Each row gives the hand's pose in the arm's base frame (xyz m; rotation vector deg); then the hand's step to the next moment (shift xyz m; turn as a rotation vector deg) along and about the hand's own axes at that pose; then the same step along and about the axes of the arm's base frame.
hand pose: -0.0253 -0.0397 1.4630 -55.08 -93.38 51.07
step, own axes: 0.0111 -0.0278 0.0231 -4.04 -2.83 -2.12
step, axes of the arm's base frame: -0.0290 -0.0037 0.0239 2.32 -4.62 1.47
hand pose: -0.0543 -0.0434 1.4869 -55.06 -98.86 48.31
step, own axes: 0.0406 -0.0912 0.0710 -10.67 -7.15 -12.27
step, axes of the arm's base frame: -0.0973 -0.0133 0.0732 12.49 -11.30 5.64
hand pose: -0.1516 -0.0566 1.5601 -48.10 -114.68 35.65
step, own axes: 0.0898 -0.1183 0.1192 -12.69 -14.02 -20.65
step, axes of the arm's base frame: -0.1768 -0.0227 0.0669 18.23 -16.34 13.59
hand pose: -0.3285 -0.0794 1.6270 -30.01 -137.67 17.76
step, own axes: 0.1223 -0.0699 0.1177 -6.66 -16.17 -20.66
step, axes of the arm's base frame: -0.1826 -0.0184 0.0019 13.34 -15.59 17.66
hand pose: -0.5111 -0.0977 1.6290 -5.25 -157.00 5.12
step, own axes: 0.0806 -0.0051 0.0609 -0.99 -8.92 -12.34
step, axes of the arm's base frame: -0.0981 -0.0019 -0.0246 5.26 -8.35 11.64
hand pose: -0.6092 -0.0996 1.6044 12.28 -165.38 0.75
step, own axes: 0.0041 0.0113 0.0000 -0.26 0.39 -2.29
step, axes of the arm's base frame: -0.0056 0.0106 0.0011 0.75 0.49 2.16
